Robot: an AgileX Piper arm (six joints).
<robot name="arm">
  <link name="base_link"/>
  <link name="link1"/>
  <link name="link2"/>
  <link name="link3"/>
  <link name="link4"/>
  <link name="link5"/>
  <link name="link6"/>
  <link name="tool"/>
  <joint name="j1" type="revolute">
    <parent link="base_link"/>
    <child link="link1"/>
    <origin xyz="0 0 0.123"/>
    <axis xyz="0 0 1"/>
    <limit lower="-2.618" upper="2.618"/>
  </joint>
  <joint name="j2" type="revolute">
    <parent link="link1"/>
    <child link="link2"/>
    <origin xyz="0 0 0"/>
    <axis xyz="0 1 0"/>
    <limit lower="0" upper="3.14"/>
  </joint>
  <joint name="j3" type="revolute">
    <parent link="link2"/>
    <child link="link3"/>
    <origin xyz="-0.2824 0 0.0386"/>
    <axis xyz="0 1 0"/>
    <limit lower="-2.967" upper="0"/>
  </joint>
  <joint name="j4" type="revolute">
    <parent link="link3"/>
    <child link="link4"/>
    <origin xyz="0.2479 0 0.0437"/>
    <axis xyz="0.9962 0 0.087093"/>
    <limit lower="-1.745" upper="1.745"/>
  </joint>
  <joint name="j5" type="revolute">
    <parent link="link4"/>
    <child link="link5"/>
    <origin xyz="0 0 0"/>
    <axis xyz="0 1 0"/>
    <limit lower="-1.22" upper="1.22"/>
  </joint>
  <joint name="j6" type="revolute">
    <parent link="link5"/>
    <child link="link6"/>
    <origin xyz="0.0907 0 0.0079"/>
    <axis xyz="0.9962 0 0.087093"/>
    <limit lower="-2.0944" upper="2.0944"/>
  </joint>
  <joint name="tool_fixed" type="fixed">
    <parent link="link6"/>
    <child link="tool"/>
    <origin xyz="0 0 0" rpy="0 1.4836 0"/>
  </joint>
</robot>
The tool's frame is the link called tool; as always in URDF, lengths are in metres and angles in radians.
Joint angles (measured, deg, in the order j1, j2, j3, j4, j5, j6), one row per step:
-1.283 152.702 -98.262 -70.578 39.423 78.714
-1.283 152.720 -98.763 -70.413 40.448 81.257
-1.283 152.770 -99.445 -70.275 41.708 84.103
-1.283 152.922 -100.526 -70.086 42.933 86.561
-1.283 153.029 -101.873 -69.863 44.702 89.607
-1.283 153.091 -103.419 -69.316 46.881 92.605
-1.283 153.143 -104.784 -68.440 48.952 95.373
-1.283 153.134 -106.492 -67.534 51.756 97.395
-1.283 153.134 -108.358 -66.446 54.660 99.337
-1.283 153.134 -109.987 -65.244 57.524 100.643
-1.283 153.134 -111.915 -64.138 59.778 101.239
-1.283 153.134 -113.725 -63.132 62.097 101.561
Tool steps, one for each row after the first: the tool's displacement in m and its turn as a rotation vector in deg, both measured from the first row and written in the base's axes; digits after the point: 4 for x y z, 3 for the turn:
0.0009 -0.0011 0.0021 0.200 -1.684 -2.588
0.0022 -0.0025 0.0048 0.304 -3.659 -5.500
0.0049 -0.0039 0.0081 0.348 -5.736 -8.133
0.0080 -0.0058 0.0130 0.226 -8.369 -11.515
0.0111 -0.0079 0.0192 0.024 -11.131 -15.333
0.0132 -0.0096 0.0245 0.036 -13.611 -19.156
0.0155 -0.0119 0.0321 -0.641 -15.810 -22.913
0.0178 -0.0139 0.0401 -1.232 -18.043 -26.809
0.0188 -0.0156 0.0470 -1.909 -19.562 -30.333
0.0215 -0.0167 0.0549 -2.250 -21.014 -32.960
0.0234 -0.0178 0.0625 -2.749 -22.105 -35.376

